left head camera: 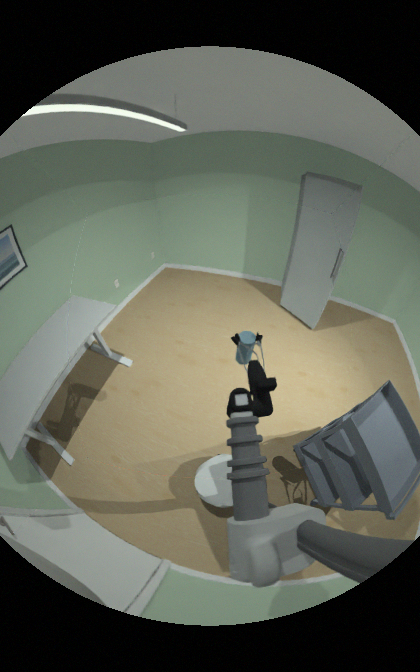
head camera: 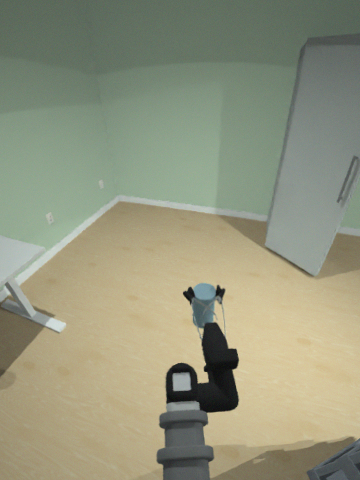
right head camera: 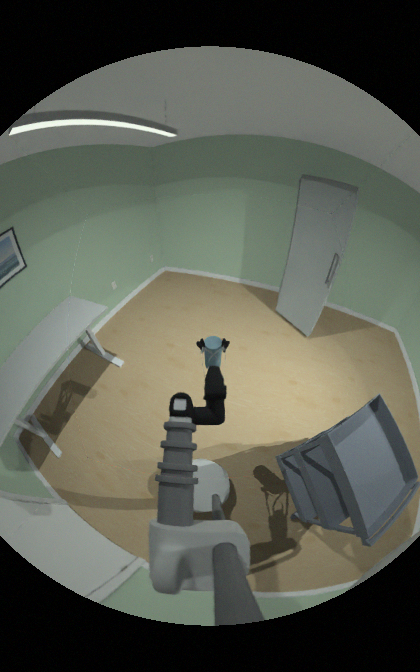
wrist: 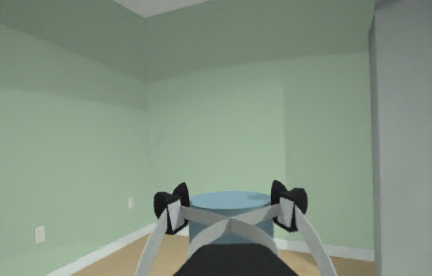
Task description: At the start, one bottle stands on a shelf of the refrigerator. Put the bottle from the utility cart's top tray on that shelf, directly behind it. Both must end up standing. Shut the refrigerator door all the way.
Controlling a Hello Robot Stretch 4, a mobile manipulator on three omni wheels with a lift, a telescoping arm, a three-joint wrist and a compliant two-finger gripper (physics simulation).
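Places are measured from the robot's base along level axes (x left, y back, z up), in millimetres.
Pixels of known places: gripper, fingertip midpoint: (left head camera: 245,333) (head camera: 203,287) (right head camera: 212,338) (wrist: 229,197); robot's base, link origin: (left head camera: 222,479) (right head camera: 200,484).
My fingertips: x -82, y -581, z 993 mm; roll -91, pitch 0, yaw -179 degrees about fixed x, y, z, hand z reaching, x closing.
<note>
For each thing: its middle in the pictures, then the offset to it from my fingertips. "spot": a spot on its surface instead. Level surfaces: height alone.
- light blue cylindrical bottle, body centre: (head camera: 203,306) (right head camera: 212,353) (left head camera: 244,347) dy +21, dx +0, dz -68 mm
- vertical handle, surface spot: (head camera: 348,179) (right head camera: 331,267) (left head camera: 336,262) spot: dy -960, dx -1179, dz -42 mm
- utility cart, surface spot: (right head camera: 350,485) spot: dy +654, dx -550, dz -160 mm
- white table, surface height: dz -301 mm
A light blue cylindrical bottle (head camera: 203,312) (left head camera: 244,352) (right head camera: 213,356) (wrist: 231,200) is upright between my fingertips, above the floor. My gripper (head camera: 204,294) (left head camera: 246,339) (right head camera: 213,344) (wrist: 229,197) is shut on it, with one black fingertip on each side. The tall grey refrigerator (head camera: 315,150) (left head camera: 320,235) (right head camera: 315,240) (wrist: 405,150) stands at the right, well beyond the gripper. Its door looks shut, with a vertical handle (head camera: 348,179) (left head camera: 337,263) (right head camera: 332,269). Its shelves and the other bottle are hidden.
The utility cart (left head camera: 366,465) (right head camera: 350,485) stands at the lower right; its top tray (left head camera: 390,440) (right head camera: 372,465) shows no bottle. A white table (head camera: 17,255) (left head camera: 55,340) (right head camera: 45,345) stands along the left wall. Wooden floor lies between the gripper and the refrigerator.
</note>
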